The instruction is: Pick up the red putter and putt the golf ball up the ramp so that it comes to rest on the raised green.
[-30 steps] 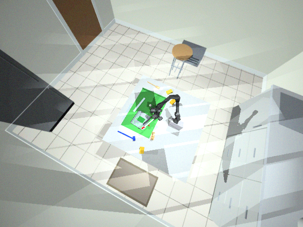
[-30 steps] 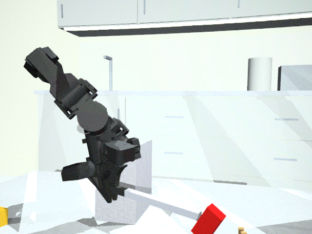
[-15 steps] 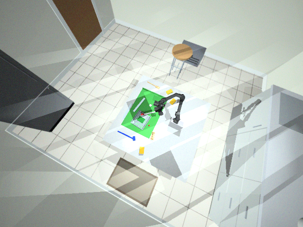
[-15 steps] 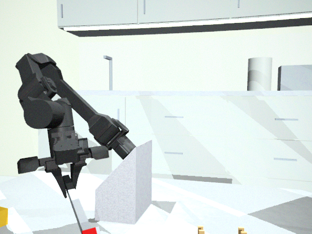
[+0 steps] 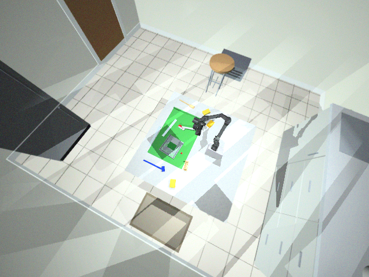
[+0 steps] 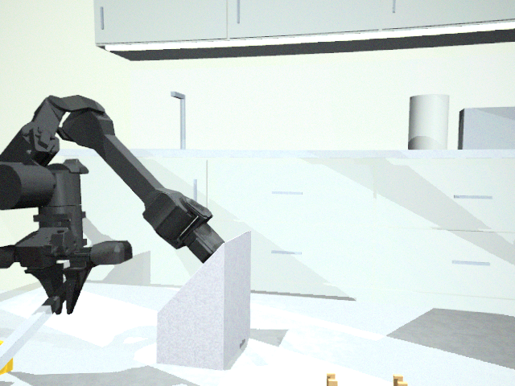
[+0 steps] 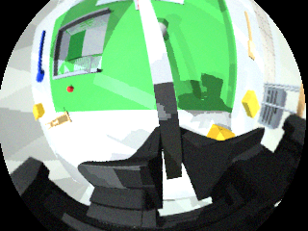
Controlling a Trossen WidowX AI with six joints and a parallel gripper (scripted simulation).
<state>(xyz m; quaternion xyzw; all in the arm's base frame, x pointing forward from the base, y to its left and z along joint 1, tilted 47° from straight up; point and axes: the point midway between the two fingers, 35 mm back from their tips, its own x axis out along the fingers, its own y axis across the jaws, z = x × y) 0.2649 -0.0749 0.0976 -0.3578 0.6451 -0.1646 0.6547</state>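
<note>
Right now the red putter is 11 cm ahead of my gripper tip and 3 cm to the left of it. From my gripper tip the other things lie so: blue putter 24 cm ahead, 62 cm to the left, 13 cm below; then green mat 21 cm ahead, 14 cm to the left, 14 cm below; then white golf ball 20 cm ahead, 2 cm to the left, 12 cm below.
</note>
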